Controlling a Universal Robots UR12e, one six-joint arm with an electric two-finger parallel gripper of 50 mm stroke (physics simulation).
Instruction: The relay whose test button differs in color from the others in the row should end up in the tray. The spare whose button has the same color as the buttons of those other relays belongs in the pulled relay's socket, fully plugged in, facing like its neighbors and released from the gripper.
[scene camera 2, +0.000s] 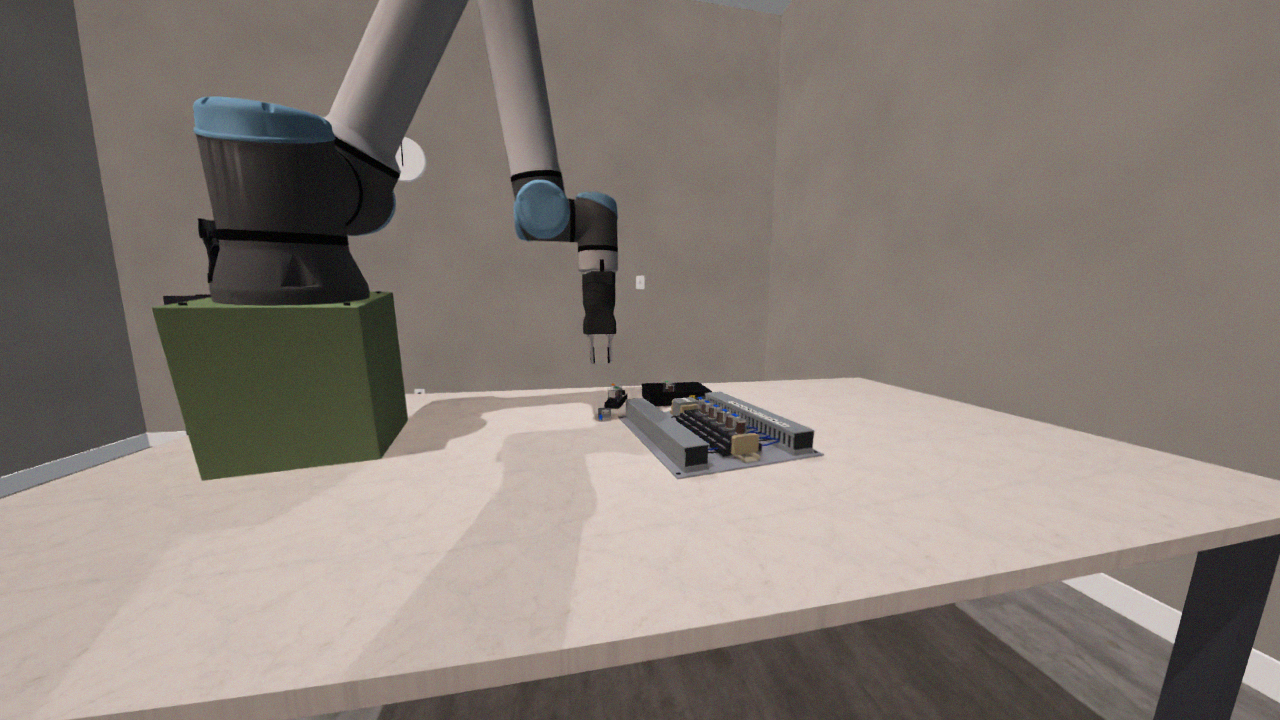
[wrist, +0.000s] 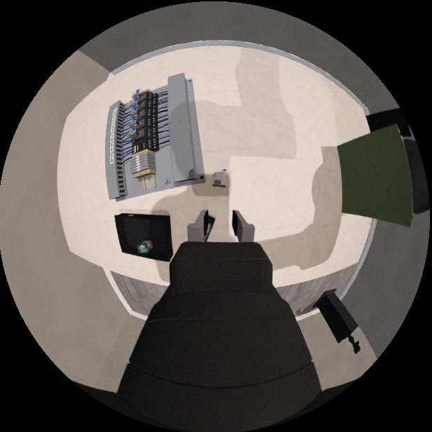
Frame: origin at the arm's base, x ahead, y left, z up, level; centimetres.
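Seen in the pictures: gripper, fingertip midpoint: (scene camera 2: 601, 362); arm's base at its link origin: (scene camera 2: 298, 297).
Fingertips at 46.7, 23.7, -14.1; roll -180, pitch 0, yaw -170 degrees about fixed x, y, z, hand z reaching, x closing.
Observation:
Pixels of each thing's top centre, then the offset from my fingertips to it, as dx, dy, dz. "spot": a spot on its surface instead.
- relay with a blue button, top centre: (scene camera 2: 604, 409) +1.0, -5.3, -9.7
- black tray at its top centre: (scene camera 2: 675, 387) +18.6, +11.3, -8.3
- dark holder at its top centre: (scene camera 2: 616, 394) +3.2, +8.3, -9.5
- small part with a coloured top, top centre: (scene camera 2: 613, 387) +2.6, +5.2, -6.9
- panel at a spot on its surface: (scene camera 2: 682, 469) spot: +14.5, -32.7, -11.2
- wide grey duct at its top centre: (scene camera 2: 659, 417) +12.1, -18.4, -7.5
- labelled duct at its top centre: (scene camera 2: 750, 408) +31.0, -12.5, -7.5
My gripper (scene camera 2: 600, 350) (wrist: 219, 217) is open and empty above the table, higher than the parts below it. A relay with a blue button (scene camera 2: 604, 414) (wrist: 220, 178) is on the table beside the panel's corner. A relay with a green button (wrist: 144, 247) is in the black tray (scene camera 2: 656, 394) (wrist: 134, 228). A dark holder (scene camera 2: 614, 402) (wrist: 211, 220) is partly hidden behind a finger in the wrist view; a small part with a coloured top (scene camera 2: 615, 391) shows on it. Relays with blue buttons (wrist: 135, 118) stand in the row; the end socket (wrist: 140, 144) looks empty.
The panel (scene camera 2: 682, 469) (wrist: 159, 189) has a wide grey duct (scene camera 2: 666, 435) (wrist: 182, 132) and a labelled duct (scene camera 2: 760, 420) (wrist: 114, 145) along its sides. Grey terminal blocks (wrist: 143, 163) adjoin the end socket. The green robot base (scene camera 2: 277, 385) (wrist: 375, 175) stands on the table.

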